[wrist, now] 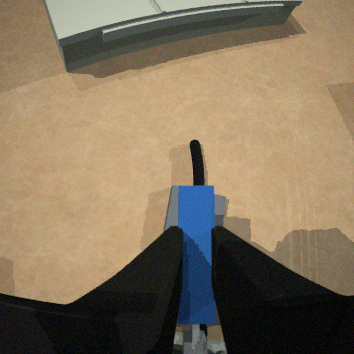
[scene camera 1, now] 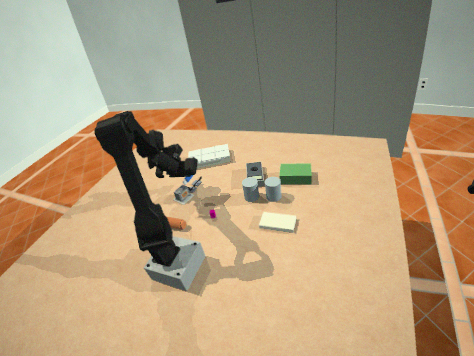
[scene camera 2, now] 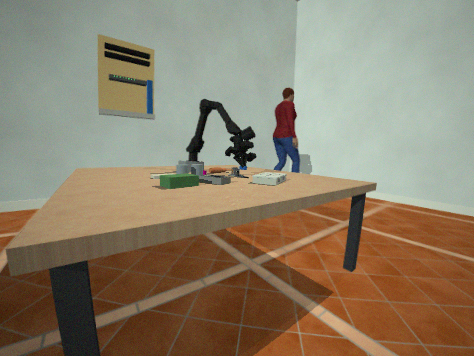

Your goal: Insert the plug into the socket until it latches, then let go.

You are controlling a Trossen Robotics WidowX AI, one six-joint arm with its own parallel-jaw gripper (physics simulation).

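Places are measured from the arm's base along level axes (x ahead, y left, z up), in metres.
Pixels of known places: gripper, fingertip midpoint: (wrist: pixel 195 237) (scene camera 1: pixel 189 175) (scene camera 2: pixel 244 167); arm's base, origin of the base link: (scene camera 1: pixel 166 254) (scene camera 2: pixel 193 161).
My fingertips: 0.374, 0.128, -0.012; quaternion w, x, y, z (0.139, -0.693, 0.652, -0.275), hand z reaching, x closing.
Observation:
Ahead of a thing's pixels: the offset from my fingertips to its top centre, as dx, dy, dz. "spot": to the spot under its first point.
My gripper (scene camera 1: pixel 190 175) (scene camera 2: pixel 243 164) (wrist: pixel 195 237) is shut on the blue plug @(-0.016, -0.001, +0.008) (scene camera 1: pixel 188 179) (scene camera 2: pixel 243 168) (wrist: pixel 196 205). The plug's long blue body lies between the fingers in the wrist view, with grey parts at its lower end. A small grey housing @(-0.074, -0.001, -0.007) (scene camera 1: pixel 182 193) (scene camera 2: pixel 236 172) with a dark thin arm looks like the socket; it stands on the table. The plug appears above and just behind it in scene camera 1. In the wrist view, grey edges @(spot: +0.017, +0.000, -0.047) (wrist: pixel 171 212) and a black rod @(spot: +0.045, -0.015, -0.046) (wrist: pixel 198 162) show beneath and beyond the plug. Whether plug and socket touch is hidden.
A pale panelled box @(+0.191, +0.008, -0.017) (scene camera 1: pixel 211 155) (scene camera 2: pixel 269 178) (wrist: pixel 175 15) lies behind the housing. To the right are a dark grey block @(+0.096, -0.242, -0.022) (scene camera 1: pixel 254 168), two grey cylinders @(-0.023, -0.265, +0.018) (scene camera 1: pixel 250 190) @(-0.007, -0.344, +0.018) (scene camera 1: pixel 273 189), a green block @(+0.114, -0.403, -0.012) (scene camera 1: pixel 295 173) (scene camera 2: pixel 178 181) and a cream slab @(-0.132, -0.388, -0.037) (scene camera 1: pixel 278 222). A magenta cube @(-0.146, -0.162, -0.027) (scene camera 1: pixel 212 214) and orange cylinder @(spot: -0.230, -0.072, -0.021) (scene camera 1: pixel 177 223) lie nearer.

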